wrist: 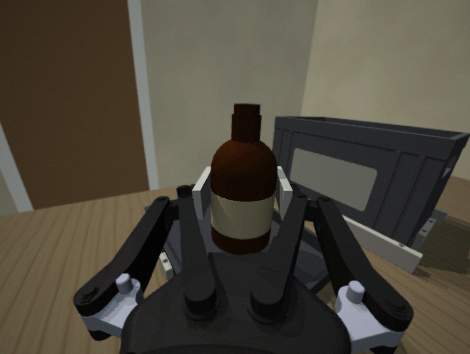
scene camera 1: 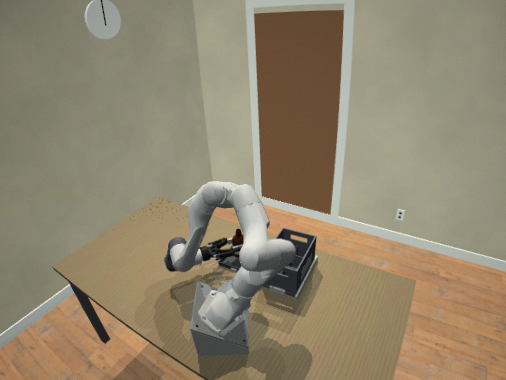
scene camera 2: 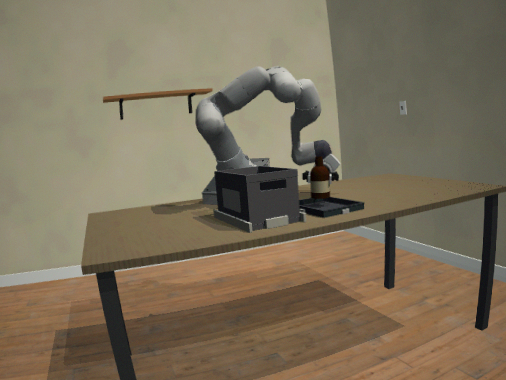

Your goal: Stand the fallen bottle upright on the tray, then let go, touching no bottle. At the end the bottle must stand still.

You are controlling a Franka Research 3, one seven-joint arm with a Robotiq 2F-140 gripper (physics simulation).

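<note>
The brown bottle (scene camera 1: 238, 236) (scene camera 2: 320, 188) (wrist: 243, 170) with a cream label stands upright between the fingers. My gripper (scene camera 1: 236, 244) (scene camera 2: 320, 177) (wrist: 243, 177) is shut on it from both sides at the shoulder and upper label, reaching in roughly level. The low dark tray (scene camera 1: 229, 262) (scene camera 2: 330, 206) (wrist: 311, 254) lies under and around the bottle's base. In scene camera 2 the base is low, near the tray's back rim. The gripper body hides the contact area in the wrist view, so I cannot tell whether the base touches the tray.
A tall dark grey crate (scene camera 1: 311, 252) (scene camera 2: 275, 207) (wrist: 390, 187) stands right beside the tray, on the right in the wrist view. It has light strips along its base. The wooden table (scene camera 1: 360, 295) (scene camera 2: 150, 235) (wrist: 60, 260) carries both, and its edge lies beyond the tray.
</note>
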